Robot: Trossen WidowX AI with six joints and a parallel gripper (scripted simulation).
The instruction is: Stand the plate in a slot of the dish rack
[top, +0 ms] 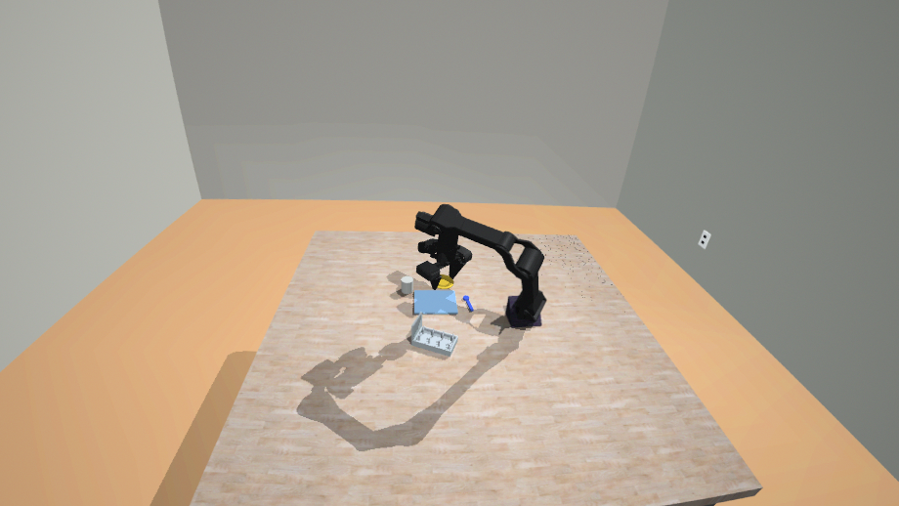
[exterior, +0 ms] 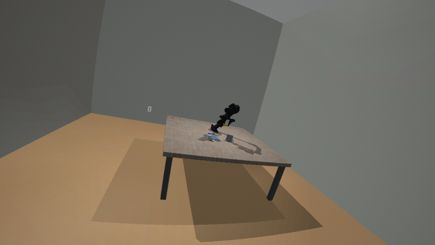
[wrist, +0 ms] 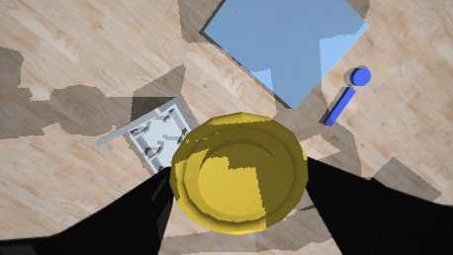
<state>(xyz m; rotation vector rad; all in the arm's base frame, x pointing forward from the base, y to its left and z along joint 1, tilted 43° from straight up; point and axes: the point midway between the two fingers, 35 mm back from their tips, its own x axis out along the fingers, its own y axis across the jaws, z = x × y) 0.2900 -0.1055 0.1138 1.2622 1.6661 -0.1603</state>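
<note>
Now: the grey dish rack 14 cm below my gripper tip, 8 cm to the left of it and 3 cm ahead of it. From my gripper tip the other things lie so: blue utensil 16 cm below, 12 cm behind, 11 cm to the right; white cup 20 cm to the right, 14 cm below, 10 cm ahead; yellow plate 1 cm above.
</note>
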